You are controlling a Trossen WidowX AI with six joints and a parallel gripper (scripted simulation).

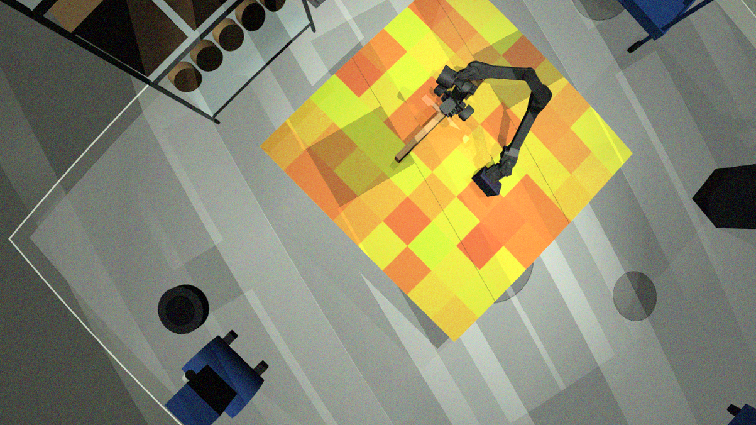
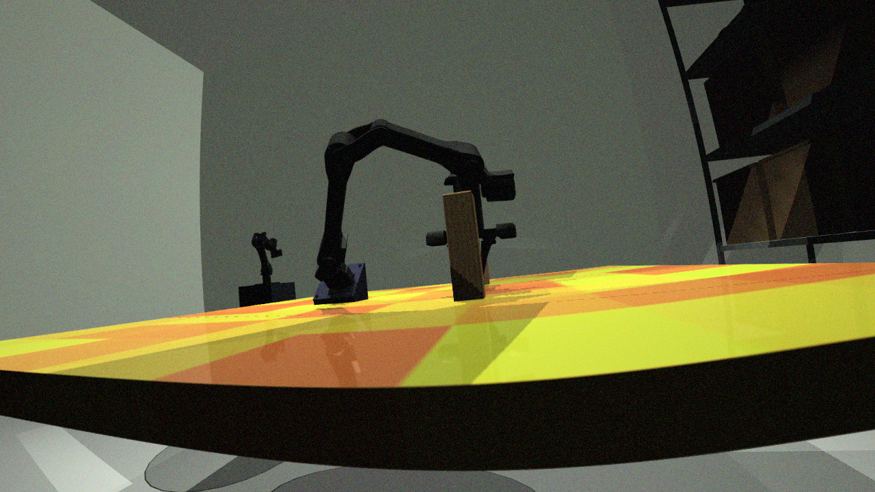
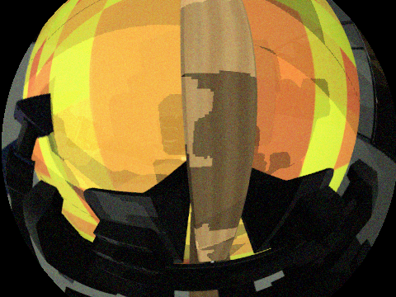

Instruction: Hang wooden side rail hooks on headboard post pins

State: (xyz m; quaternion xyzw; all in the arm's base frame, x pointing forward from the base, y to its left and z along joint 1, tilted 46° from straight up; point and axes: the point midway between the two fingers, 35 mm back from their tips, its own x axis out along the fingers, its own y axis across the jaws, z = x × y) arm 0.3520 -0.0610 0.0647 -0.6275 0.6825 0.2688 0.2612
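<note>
The headboard post lies 13 cm to the right of my gripper tip and 4 cm above it.
</note>
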